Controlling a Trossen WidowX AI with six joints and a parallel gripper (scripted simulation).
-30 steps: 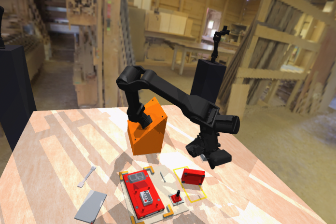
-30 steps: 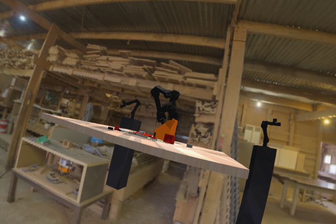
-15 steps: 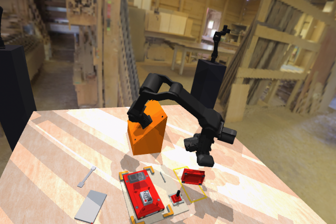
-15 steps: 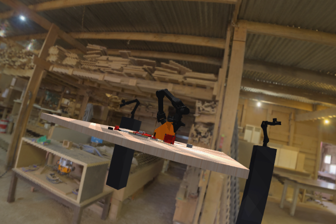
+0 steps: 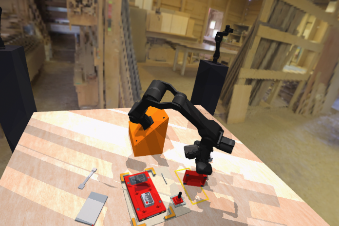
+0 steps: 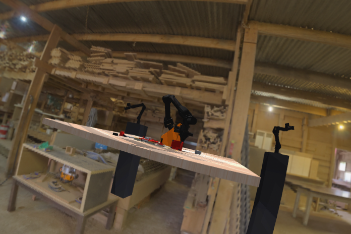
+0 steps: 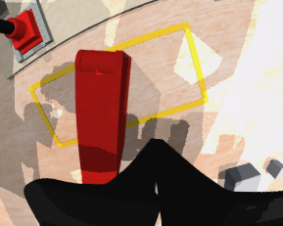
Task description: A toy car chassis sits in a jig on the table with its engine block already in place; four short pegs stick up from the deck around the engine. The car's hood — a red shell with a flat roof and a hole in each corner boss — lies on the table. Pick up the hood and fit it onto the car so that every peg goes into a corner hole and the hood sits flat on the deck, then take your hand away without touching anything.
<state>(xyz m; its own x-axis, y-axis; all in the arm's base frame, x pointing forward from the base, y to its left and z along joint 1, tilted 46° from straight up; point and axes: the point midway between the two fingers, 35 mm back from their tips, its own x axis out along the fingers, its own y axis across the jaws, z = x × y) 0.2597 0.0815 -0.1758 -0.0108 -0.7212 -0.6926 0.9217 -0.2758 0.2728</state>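
The red hood is 3 cm ahead of my gripper tip, 2 cm to the right of it and 2 cm below it.
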